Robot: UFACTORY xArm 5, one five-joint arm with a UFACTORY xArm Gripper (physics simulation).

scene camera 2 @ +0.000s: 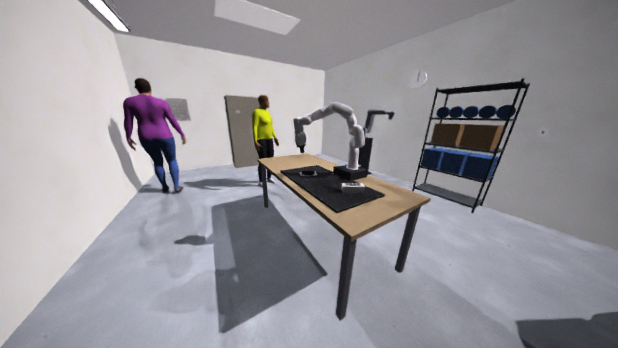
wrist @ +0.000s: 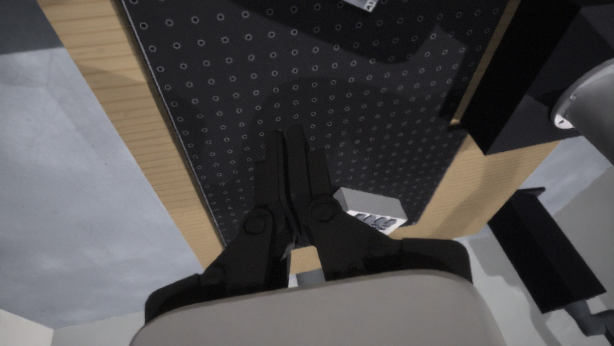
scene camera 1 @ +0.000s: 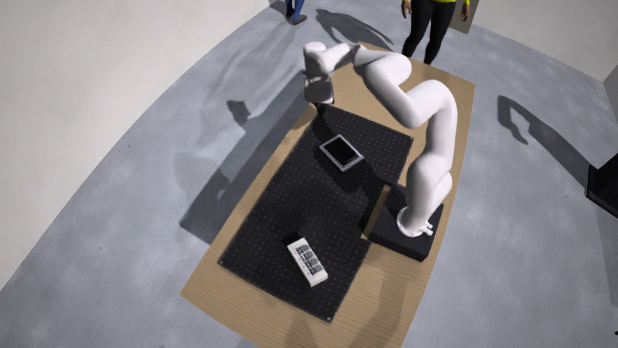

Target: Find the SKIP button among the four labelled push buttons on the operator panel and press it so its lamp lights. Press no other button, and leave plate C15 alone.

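Seen in the pictures: gripper, between the fingertips: (scene camera 2: 302, 152) (wrist: 291, 149) (scene camera 1: 321, 114); arm's base, origin of its link: (scene camera 2: 352, 168) (wrist: 594, 92) (scene camera 1: 411, 221).
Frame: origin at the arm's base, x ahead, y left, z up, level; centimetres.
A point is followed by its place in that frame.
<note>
The white operator panel (scene camera 1: 307, 261) {y 34.6, x 22.5, z -1.1 cm} (scene camera 2: 353, 187) {y 37.4, x 24.5, z -1.8 cm} (wrist: 372, 202) {y 30.9, x 22.3, z -4.1 cm} lies on the black perforated mat (scene camera 1: 260, 235) {y 36.2, x 44.0, z -6.5 cm} (scene camera 2: 340, 202) {y 47.1, x 41.3, z -6.4 cm} (wrist: 235, 85) {y 5.1, x 49.5, z -6.4 cm}, near its end. Its four grey buttons show in a row in scene camera 1; the labels are too small to read, so I cannot tell which is SKIP. No lit lamp can be made out. My gripper (scene camera 1: 320, 111) {y -9.1, x 49.5, z 17.2 cm} (scene camera 2: 302, 150) {y -9.1, x 49.5, z 17.2 cm} (wrist: 291, 149) {y -9.1, x 49.5, z 17.2 cm} is shut and empty, high above the mat's far end, well away from the panel. In the wrist view its fingers partly hide the area beside the panel. A grey-framed plate (scene camera 1: 355, 164) {y -12.5, x 33.8, z -6.3 cm} with a dark centre lies on the mat; its label is unreadable there.
The robot's black base block (scene camera 1: 400, 244) {y 10.4, x -1.1, z 0.0 cm} (scene camera 2: 350, 173) {y 12.6, x 10.5, z -0.2 cm} (wrist: 520, 120) {y 5.1, x 9.8, z 0.3 cm} stands beside the mat on the wooden table (scene camera 1: 240, 320) {y 67.1, x 27.8, z -7.7 cm} (scene camera 2: 395, 212) {y 67.8, x 14.0, z -7.7 cm} (wrist: 120, 125) {y 12.5, x 63.8, z -7.7 cm}. A person in yellow (scene camera 2: 264, 125) stands behind the table, one in purple (scene camera 2: 150, 117) farther left. A shelf rack (scene camera 2: 482, 86) stands at the right.
</note>
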